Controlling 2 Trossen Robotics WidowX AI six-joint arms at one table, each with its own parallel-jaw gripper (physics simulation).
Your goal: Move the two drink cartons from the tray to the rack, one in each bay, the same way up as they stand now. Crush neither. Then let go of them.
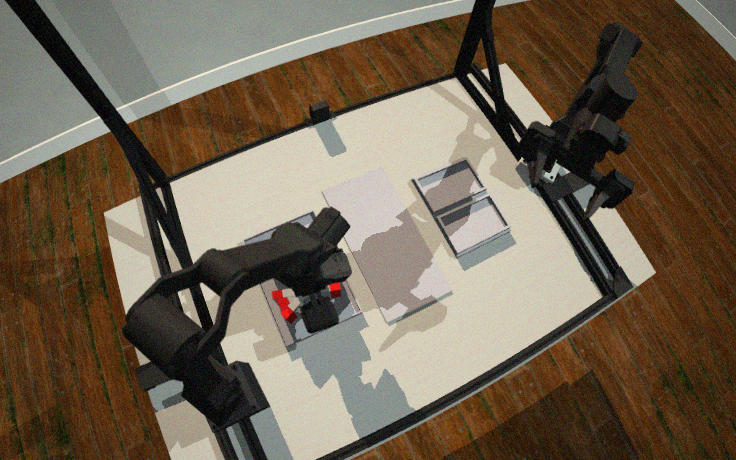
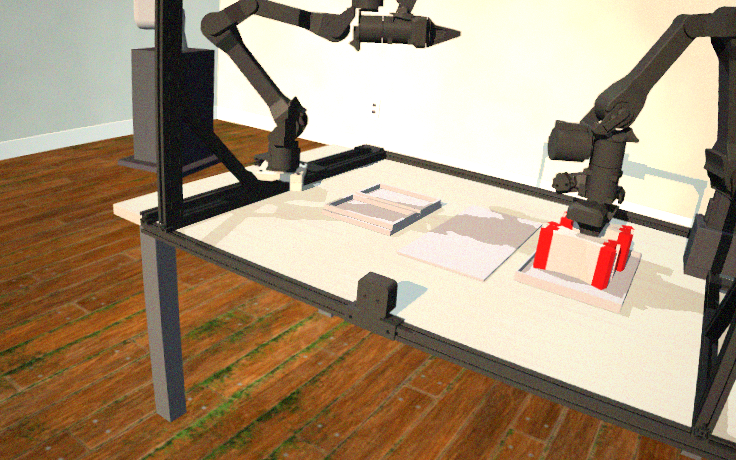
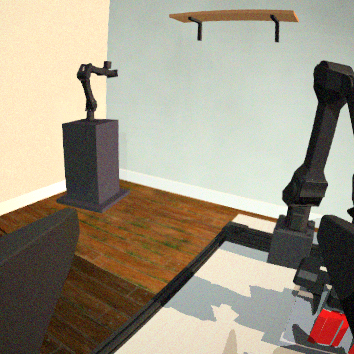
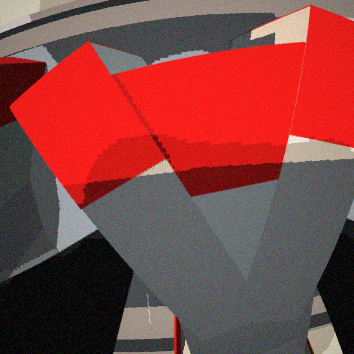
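Where they show: left gripper, between the fingertips: (image 1: 560, 203) (image 2: 457, 32) (image 3: 203, 225); right gripper, between the fingertips: (image 1: 310, 293) (image 4: 218, 222); left arm's base, origin of its link: (image 2: 282, 167); right arm's base, origin of its link: (image 1: 224, 396) (image 2: 722, 226) (image 3: 295, 225).
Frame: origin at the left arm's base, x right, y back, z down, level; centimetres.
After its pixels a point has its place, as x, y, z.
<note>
Two red-and-beige drink cartons lie in the grey tray (image 1: 352, 305) {20.8, -57.1, 3.0} (image 2: 549, 280) {40.4, -49.9, 3.1} at the front left of the table. Red parts of one carton (image 1: 284, 305) {31.1, -65.6, -3.8} and of the other carton (image 1: 335, 288) {24.8, -57.3, -3.8} show beside my right arm. My right gripper (image 1: 320, 315) (image 4: 218, 222) {29.2, -60.2, 0.8} is low in the tray, open, with its fingers close on either side of a carton (image 4: 218, 98) (image 2: 571, 256) (image 3: 326, 328) {26.1, -55.7, -1.0}. The two-bay rack (image 1: 417, 182) {23.9, -24.7, 1.6} (image 2: 375, 201) {12.6, -21.0, 1.7} stands empty at the right. My left gripper (image 1: 567, 187) {0.2, -35.0, -32.7} (image 2: 448, 33) {0.2, -35.0, -32.7} (image 3: 203, 225) {0.2, -35.0, -32.7} is open and empty, high above the table's right edge.
A flat pale board (image 1: 366, 201) {31.5, -35.0, 3.2} (image 2: 457, 256) {33.4, -35.4, 3.2} lies between the tray and the rack. A small dark block (image 1: 320, 110) {53.8, -22.0, -1.3} (image 2: 376, 292) {56.1, -21.2, -0.6} is fixed to the table's far rail. Black frame posts stand at the table's corners.
</note>
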